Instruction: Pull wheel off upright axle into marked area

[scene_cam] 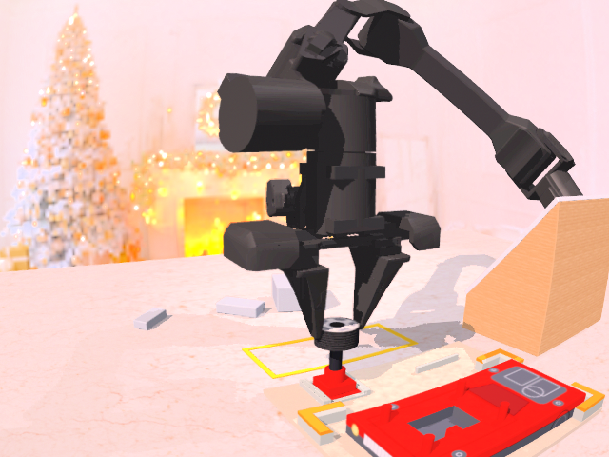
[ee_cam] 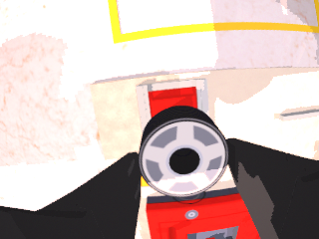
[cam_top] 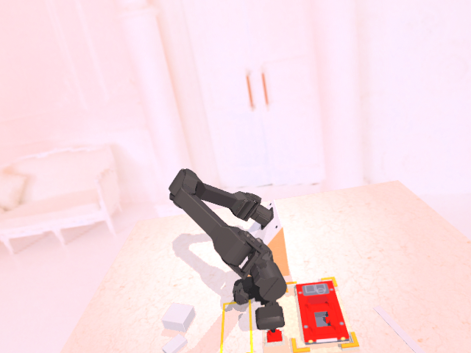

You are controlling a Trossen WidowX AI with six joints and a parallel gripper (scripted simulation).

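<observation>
The upright axle is 3 cm below my gripper tip. Round my gripper tip: wheel right at my gripper tip; thin white strip 31 cm to the left, 7 cm below, 2 cm ahead.
</observation>
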